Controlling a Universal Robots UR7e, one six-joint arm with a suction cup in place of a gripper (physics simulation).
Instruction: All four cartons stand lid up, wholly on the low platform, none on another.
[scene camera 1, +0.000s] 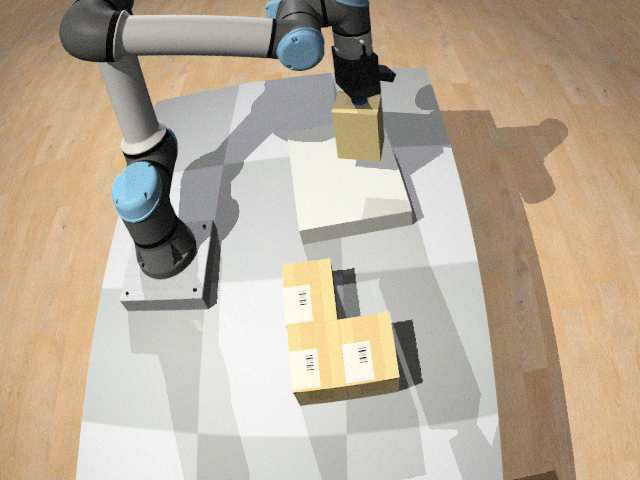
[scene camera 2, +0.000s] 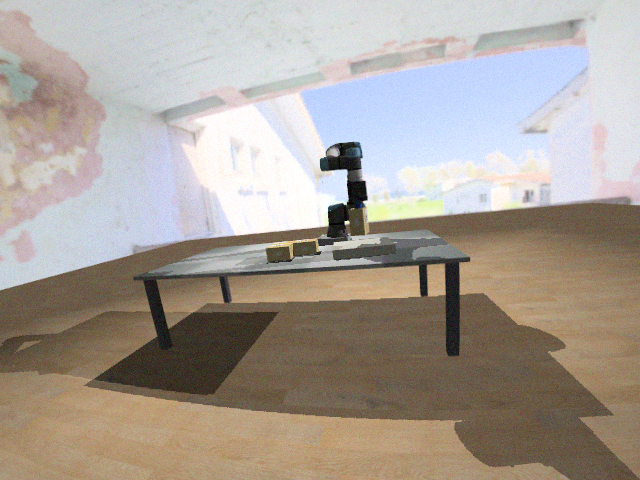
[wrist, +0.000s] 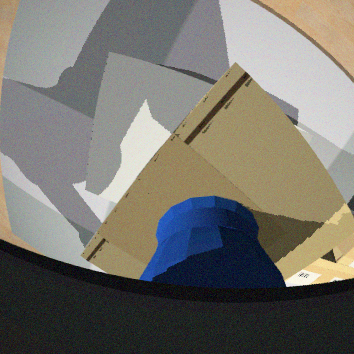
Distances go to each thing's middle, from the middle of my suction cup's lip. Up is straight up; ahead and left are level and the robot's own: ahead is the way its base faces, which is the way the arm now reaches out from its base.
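Labels:
Low platform (scene camera 1: 335, 198): 5 cm behind my suction cup, 23 cm below it.

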